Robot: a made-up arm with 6 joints. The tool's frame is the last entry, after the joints. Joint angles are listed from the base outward. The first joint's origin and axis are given. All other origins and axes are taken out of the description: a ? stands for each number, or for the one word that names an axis. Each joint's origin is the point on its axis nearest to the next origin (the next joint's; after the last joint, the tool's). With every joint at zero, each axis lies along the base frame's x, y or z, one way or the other. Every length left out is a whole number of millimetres.
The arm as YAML. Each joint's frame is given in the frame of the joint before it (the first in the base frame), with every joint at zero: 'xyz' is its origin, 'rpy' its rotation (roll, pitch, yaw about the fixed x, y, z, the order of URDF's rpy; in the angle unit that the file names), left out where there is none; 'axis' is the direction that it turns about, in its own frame. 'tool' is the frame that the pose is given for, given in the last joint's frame.
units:
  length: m
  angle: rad
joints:
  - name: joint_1
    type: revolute
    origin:
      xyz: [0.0, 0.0, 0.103]
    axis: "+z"
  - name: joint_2
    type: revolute
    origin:
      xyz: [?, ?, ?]
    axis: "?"
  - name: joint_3
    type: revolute
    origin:
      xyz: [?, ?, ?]
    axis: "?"
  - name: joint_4
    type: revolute
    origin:
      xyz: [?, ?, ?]
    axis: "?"
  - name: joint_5
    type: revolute
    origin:
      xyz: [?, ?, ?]
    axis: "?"
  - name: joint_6
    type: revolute
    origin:
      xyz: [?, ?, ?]
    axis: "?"
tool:
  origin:
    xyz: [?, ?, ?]
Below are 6 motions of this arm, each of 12 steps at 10 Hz.
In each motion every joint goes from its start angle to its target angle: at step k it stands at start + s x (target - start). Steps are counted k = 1, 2, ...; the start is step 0. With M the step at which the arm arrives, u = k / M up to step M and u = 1 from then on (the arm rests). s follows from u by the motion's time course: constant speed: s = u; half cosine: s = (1 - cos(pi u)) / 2; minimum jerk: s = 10 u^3 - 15 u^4 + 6 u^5.
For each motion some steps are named. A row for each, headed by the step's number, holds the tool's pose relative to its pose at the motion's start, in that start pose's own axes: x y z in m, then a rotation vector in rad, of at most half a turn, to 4 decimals.
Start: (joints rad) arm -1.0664 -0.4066 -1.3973 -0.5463 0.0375 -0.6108
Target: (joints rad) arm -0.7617 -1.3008 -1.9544 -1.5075 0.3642 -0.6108
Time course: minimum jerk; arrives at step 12
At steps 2, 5, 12:
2: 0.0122 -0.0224 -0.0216 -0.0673 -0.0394 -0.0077
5: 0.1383 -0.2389 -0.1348 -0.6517 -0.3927 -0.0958
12: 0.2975 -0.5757 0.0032 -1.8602 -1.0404 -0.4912

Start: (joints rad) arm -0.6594 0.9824 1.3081 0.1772 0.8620 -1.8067
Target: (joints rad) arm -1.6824 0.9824 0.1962 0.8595 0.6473 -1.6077
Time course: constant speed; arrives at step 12
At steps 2, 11, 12:
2: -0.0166 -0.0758 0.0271 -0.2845 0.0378 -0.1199
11: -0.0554 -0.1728 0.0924 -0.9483 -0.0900 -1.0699
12: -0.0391 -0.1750 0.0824 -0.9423 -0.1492 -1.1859

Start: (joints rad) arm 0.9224 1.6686 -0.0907 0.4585 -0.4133 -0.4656
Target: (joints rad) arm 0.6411 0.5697 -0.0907 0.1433 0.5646 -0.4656
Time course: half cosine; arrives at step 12
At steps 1, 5, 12:
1: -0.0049 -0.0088 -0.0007 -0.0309 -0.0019 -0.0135
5: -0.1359 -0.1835 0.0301 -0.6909 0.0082 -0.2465
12: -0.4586 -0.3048 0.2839 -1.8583 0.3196 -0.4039

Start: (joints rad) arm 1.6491 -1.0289 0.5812 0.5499 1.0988 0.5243
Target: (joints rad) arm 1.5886 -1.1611 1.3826 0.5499 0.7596 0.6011
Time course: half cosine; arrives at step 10
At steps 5, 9, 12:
5: -0.1902 -0.1407 -0.1154 0.1234 -0.2472 0.3966
9: -0.2760 -0.3182 -0.2592 0.2492 -0.4609 0.7890
12: -0.2776 -0.3278 -0.2673 0.2557 -0.4713 0.8096

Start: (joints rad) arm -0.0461 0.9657 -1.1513 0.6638 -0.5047 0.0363
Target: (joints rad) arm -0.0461 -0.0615 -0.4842 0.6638 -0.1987 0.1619
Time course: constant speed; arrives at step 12
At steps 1, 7, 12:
1: -0.0421 -0.0564 0.0389 -0.0999 0.0700 -0.0010
7: -0.2599 -0.2283 0.4007 -0.6286 0.5480 -0.0603
12: -0.3358 -0.1272 0.7499 -0.9469 1.0099 -0.1896

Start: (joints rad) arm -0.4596 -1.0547 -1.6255 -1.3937 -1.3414 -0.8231
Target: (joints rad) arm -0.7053 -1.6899 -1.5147 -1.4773 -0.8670 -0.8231
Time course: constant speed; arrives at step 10
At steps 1, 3, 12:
1: 0.0172 -0.0238 0.0003 -0.0954 -0.0756 0.0011
3: 0.0510 -0.0728 0.0089 -0.2885 -0.2238 0.0111
12: 0.1583 -0.2274 0.1224 -0.9703 -0.7186 0.1398

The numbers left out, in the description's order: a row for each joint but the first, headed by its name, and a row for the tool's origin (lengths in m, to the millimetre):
joint_2: xyz -0.081 -0.052 0.0, axis -y
joint_3: xyz 0.281 0.0 -0.189, axis +z
joint_4: xyz -0.419 0.056 0.0, axis +x
joint_5: xyz 0.0 0.066 -0.374, axis -x
joint_6: xyz 0.0 -0.232 -0.051, axis +z
tool: xyz -0.086 0.339 0.0

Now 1 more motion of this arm.
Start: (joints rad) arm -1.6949 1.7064 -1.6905 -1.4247 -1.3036 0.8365
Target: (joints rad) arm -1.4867 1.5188 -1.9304 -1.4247 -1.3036 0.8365
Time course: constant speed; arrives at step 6
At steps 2, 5, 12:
2: -0.0016 0.0560 0.0533 0.0020 0.0998 -0.0795
5: 0.0093 0.1319 0.1271 -0.0089 0.2483 -0.1911
12: 0.0158 0.1550 0.1494 -0.0163 0.2973 -0.2261

